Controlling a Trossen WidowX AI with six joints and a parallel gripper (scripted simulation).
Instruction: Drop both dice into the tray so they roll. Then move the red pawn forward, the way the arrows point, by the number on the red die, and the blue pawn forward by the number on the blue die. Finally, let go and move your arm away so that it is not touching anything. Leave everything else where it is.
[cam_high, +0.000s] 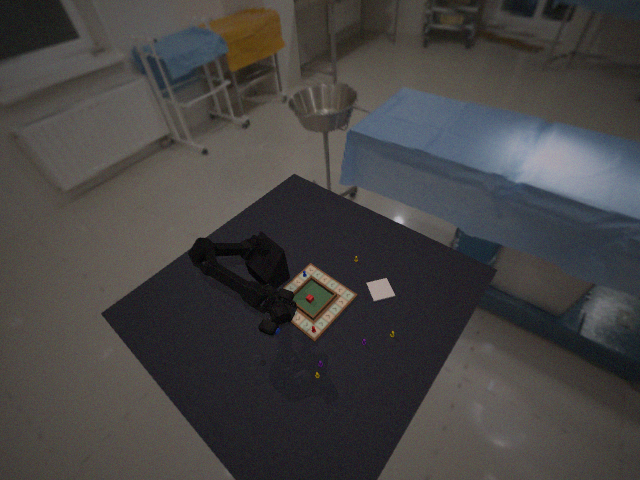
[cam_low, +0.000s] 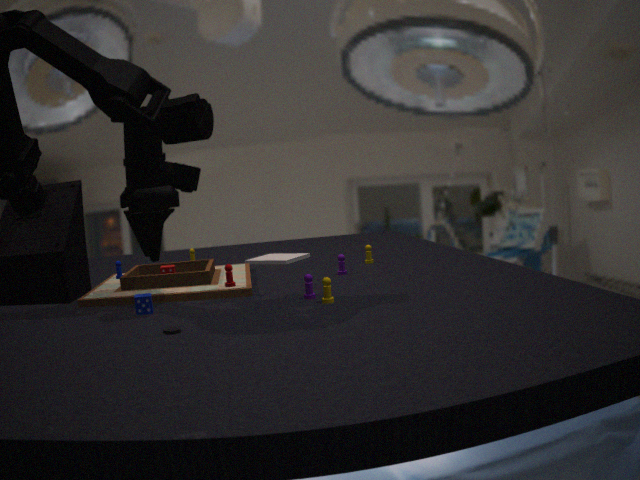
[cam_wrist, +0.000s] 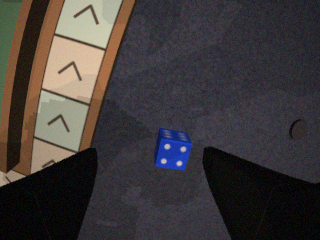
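The red pawn lies 10 cm ahead of my gripper tip, 8 cm to the left of it and 4 cm below it. From my gripper tip the other things lie so: green tray: 2 cm behind, 18 cm to the left, 7 cm below; then blue pawn: 14 cm behind, 24 cm to the left, 4 cm below; then small dark disc: 5 cm ahead, 15 cm to the right, 7 cm below.
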